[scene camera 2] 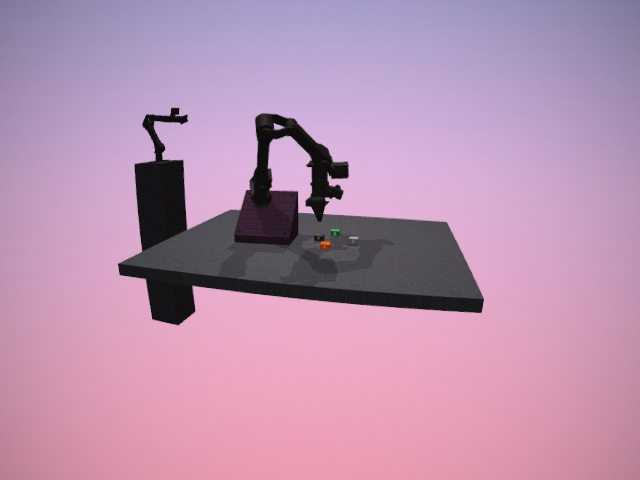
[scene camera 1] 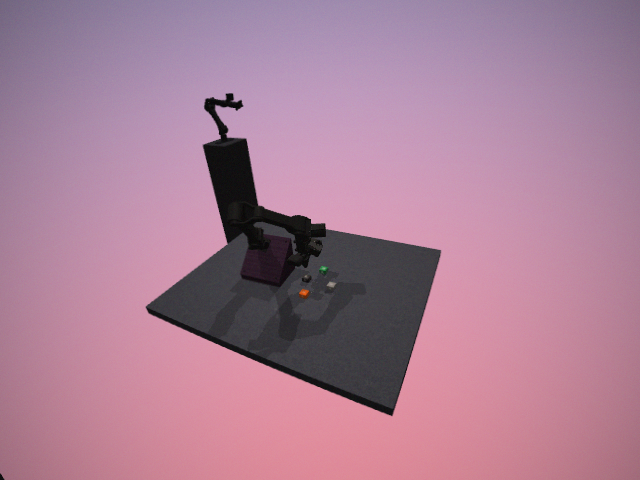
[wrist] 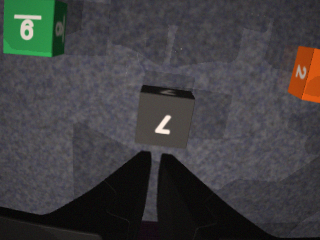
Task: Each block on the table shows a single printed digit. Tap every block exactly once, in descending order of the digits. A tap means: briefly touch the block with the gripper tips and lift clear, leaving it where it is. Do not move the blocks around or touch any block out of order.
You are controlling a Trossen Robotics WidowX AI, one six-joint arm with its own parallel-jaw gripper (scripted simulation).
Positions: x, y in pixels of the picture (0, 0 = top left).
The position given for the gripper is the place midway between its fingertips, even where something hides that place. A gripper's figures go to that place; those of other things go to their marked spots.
The gripper [wrist: 154, 162]: 10 cm from the lens. A black block [wrist: 165, 115] is 15 cm from the lens.
